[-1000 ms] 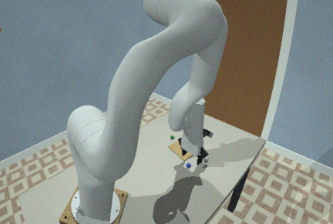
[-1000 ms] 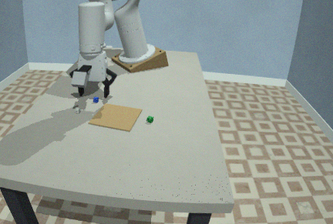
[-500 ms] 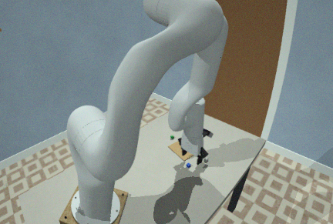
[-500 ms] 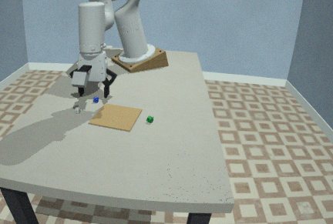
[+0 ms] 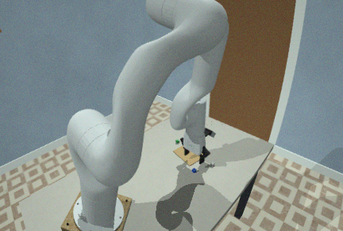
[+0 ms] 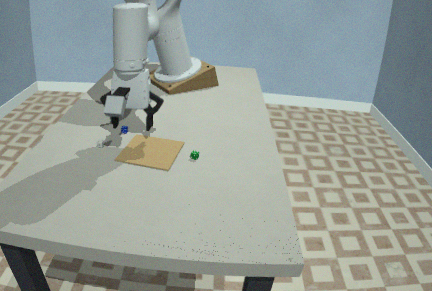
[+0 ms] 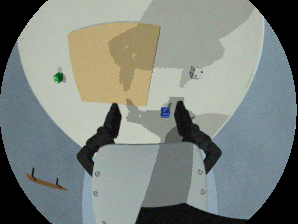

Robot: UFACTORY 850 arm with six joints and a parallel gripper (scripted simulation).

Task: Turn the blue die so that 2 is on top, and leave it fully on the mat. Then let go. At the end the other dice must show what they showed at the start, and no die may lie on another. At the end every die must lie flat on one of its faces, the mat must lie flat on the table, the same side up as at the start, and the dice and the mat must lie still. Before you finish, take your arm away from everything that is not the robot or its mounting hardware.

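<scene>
The tan mat is 50 mm ahead of my hand, 60 mm to the left of it and 40 mm below it. The rest, counted from my hand: blue die (40 mm behind, 40 mm to the right, 40 mm below); then white die (50 mm ahead, 70 mm to the right, 40 mm below); then green die (50 mm ahead, 180 mm to the left, 40 mm below).
</scene>
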